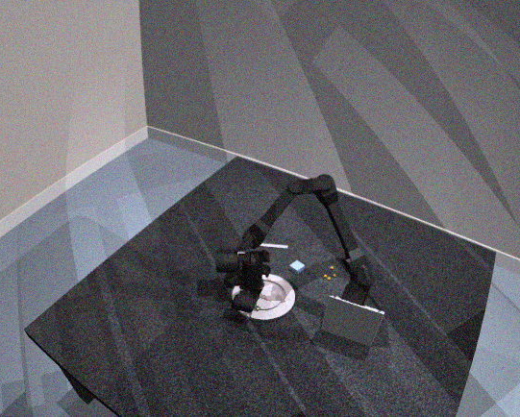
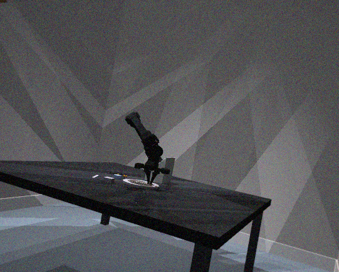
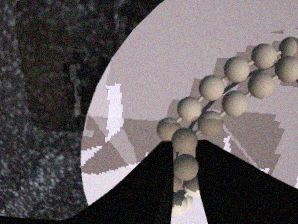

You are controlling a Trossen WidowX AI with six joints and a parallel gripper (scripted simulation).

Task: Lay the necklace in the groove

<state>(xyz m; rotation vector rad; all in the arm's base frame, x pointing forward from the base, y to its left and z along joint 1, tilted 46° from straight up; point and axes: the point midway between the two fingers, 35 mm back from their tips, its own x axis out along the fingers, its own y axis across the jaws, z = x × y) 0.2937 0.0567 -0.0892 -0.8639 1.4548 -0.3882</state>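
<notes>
The round white bead board lies 60 mm to the right of my gripper tip, 10 mm below it and 10 mm behind it. Round my gripper tip: small white block: 160 mm to the right, 160 mm ahead, 10 mm below; small blue cube: 230 mm to the right, 30 mm behind, 10 mm below; thin white stick: 280 mm to the right, 110 mm ahead, 20 mm below.
</notes>
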